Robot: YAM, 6 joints.
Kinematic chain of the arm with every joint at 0, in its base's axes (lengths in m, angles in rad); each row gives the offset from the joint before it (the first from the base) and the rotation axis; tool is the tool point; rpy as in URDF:
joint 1: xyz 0 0 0.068 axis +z
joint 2: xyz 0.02 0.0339 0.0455 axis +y
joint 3: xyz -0.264 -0.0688 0 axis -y
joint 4: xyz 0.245 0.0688 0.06 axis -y
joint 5: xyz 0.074 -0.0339 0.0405 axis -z
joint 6: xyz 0.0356 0 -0.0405 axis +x
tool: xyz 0 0 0 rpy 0 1.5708 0
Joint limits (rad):
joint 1: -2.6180..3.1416
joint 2: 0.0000..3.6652
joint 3: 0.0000..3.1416
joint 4: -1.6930..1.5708
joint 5: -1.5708..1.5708
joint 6: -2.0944..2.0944
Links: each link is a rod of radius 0.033 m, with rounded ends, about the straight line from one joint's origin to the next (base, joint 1, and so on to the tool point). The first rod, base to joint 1, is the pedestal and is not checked.
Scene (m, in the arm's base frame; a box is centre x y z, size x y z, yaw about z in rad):
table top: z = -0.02
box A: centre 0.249 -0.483 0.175 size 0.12 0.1 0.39 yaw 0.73
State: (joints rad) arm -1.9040 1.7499 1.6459 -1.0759 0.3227 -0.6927
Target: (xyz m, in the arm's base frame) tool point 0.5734 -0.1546 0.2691
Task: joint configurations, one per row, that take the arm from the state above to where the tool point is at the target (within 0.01 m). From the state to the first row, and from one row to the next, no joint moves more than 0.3 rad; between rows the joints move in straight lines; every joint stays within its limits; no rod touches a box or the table.
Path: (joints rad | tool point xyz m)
1: -1.6478 1.7031 1.7757 -1.0503 0.3091 -0.6356 | -0.0381 -0.3533 0.3633
2: -1.3916 1.6564 1.9054 -1.0247 0.2956 -0.5786 | 0.0508 -0.3387 0.4194
3: -1.1355 1.6096 2.0352 -0.9991 0.2820 -0.5215 | 0.1257 -0.2939 0.4744
4: -0.8793 1.5629 2.1649 -0.9735 0.2685 -0.4645 | 0.1756 -0.2269 0.5264
5: -0.7230 1.8133 2.2487 -0.7895 0.2393 -0.5215 | 0.2809 -0.2591 0.4899
6: -0.5668 2.0637 2.3324 -0.6055 0.2102 -0.5786 | 0.3907 -0.2575 0.4330
7: -0.4105 2.3141 2.4162 -0.4215 0.1810 -0.6356 | 0.4924 -0.2213 0.3583
8: -0.2543 2.5645 2.4999 -0.2376 0.1519 -0.6927 | 0.5734 -0.1546 0.2691

